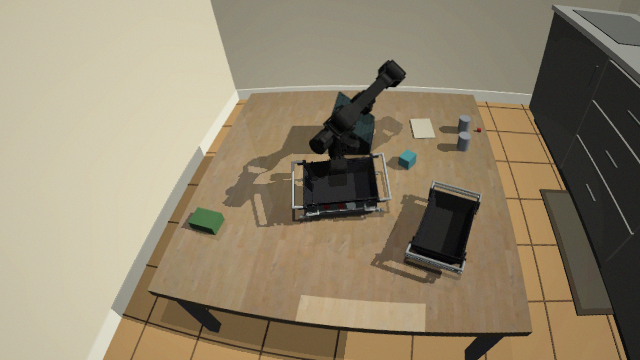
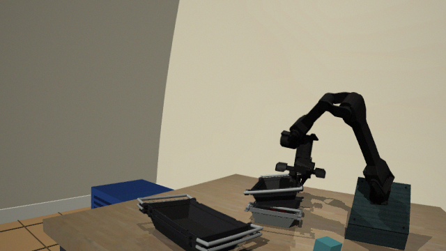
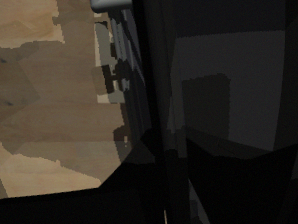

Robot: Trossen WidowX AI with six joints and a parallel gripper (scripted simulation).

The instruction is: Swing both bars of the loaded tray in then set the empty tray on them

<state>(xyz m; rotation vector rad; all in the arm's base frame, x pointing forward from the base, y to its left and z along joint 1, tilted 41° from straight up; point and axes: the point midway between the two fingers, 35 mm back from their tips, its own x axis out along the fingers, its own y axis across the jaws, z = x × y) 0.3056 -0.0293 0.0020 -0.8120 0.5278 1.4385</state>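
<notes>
Now: the black tray 7 cm ahead of my gripper tip, 2 cm above it and 1 cm to the left of it. The rest, counted from my gripper tip: green block (51 cm to the right, 19 cm ahead, 9 cm below); then teal cube (26 cm to the left, 16 cm behind, 8 cm below); then beige pad (40 cm behind, 35 cm to the left, 10 cm below).
</notes>
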